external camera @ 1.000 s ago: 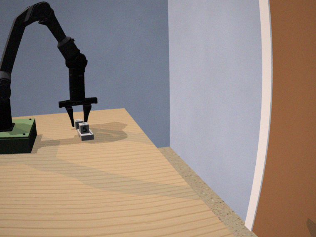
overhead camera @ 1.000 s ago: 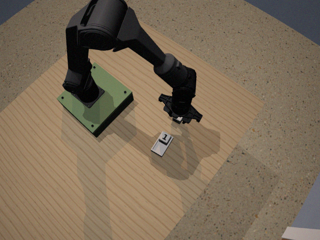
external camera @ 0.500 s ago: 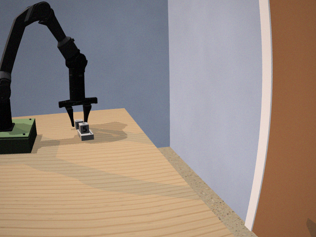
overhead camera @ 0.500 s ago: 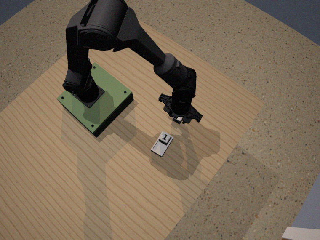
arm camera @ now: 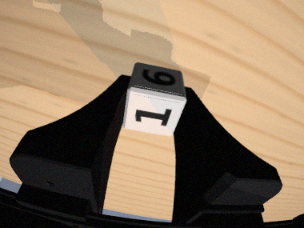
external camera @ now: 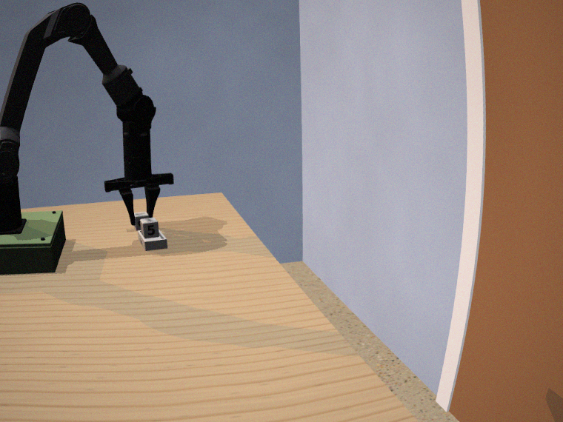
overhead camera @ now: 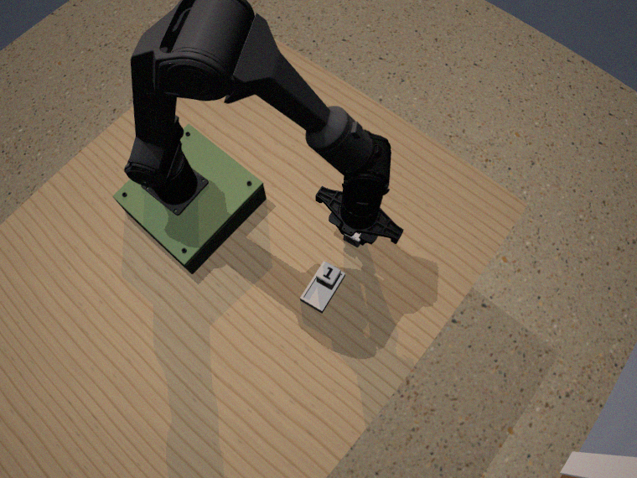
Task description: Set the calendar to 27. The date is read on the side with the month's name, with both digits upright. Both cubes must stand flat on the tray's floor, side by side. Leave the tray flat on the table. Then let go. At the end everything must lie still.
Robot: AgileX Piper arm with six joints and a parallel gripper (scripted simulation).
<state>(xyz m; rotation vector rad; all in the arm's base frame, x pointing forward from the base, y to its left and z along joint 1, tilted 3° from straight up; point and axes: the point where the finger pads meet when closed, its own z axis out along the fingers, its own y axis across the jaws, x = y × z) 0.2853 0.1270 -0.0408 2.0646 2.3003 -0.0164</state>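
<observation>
My gripper is now 1 cm short of the white tray, 11 cm to the left of it and 1 cm above it.
</observation>
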